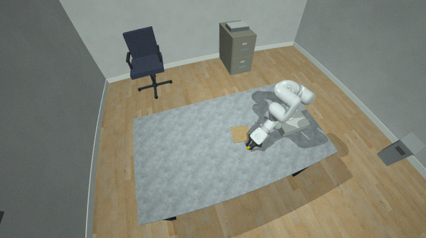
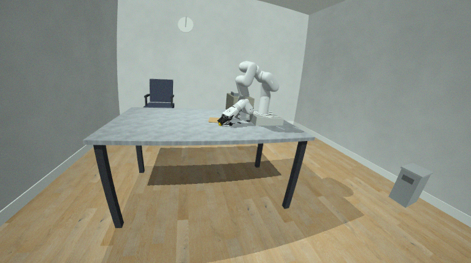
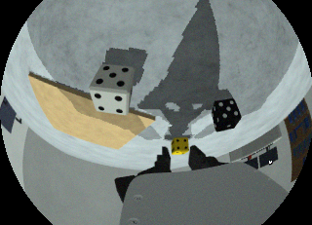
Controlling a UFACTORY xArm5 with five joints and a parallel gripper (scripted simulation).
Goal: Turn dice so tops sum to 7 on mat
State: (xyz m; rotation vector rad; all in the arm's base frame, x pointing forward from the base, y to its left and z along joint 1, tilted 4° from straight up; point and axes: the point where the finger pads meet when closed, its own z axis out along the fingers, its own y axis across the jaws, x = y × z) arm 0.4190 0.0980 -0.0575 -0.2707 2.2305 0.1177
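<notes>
Now: the yellow die 10 mm ahead of my hand and 20 mm below it. Round my hand: white die (80 mm behind, 80 mm to the right, 20 mm below); then black die (80 mm behind, 10 mm to the left, 20 mm below); then tan mat (130 mm to the right, 30 mm below).
</notes>
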